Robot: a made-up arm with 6 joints.
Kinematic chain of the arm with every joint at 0, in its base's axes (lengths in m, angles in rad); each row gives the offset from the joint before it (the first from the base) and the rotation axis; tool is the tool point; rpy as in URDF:
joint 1: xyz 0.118 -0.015 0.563 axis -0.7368 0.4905 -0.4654
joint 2: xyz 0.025 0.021 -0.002 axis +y
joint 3: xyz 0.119 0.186 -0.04 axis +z
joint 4: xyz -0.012 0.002 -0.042 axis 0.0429 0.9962 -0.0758
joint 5: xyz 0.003 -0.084 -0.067 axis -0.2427 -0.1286 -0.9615
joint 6: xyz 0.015 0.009 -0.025 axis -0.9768 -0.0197 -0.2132
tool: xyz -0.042 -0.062 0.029 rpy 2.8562 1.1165 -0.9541
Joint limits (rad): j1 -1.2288..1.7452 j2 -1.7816..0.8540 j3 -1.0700..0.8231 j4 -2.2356..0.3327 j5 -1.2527..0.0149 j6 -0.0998..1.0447
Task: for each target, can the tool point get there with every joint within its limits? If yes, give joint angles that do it. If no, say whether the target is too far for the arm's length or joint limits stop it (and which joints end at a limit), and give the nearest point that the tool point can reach.
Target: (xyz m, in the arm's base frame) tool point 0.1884 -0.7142 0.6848
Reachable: no: too far | nearest point 0.1585 -0.2925 0.4321 | short by 0.493 m
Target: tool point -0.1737 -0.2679 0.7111
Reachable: no: joint limits stop it (at a limit: joint 1, joint 2, joint 3, joint 6) | nearest point -0.0660 -0.1414 0.7485 | short by 0.170 m
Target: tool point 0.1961 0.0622 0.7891
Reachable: yes | joints -0.6246 -1.2783 0.3828 -1.7010 -0.3418 0.9472
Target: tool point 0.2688 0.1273 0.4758
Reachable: yes | joints 0.3250 -1.2091 -0.8483 0.0845 -0.0824 0.7564
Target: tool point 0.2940 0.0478 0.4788
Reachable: yes | joints 0.3708 -0.5772 -0.2896 -1.4816 -0.3544 0.9275
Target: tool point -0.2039 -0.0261 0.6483
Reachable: no: joint limits stop it (at a limit: joint 2, joint 3, joint 4, joint 5, joint 6) | nearest point -0.0648 -0.1099 0.7249 | short by 0.180 m
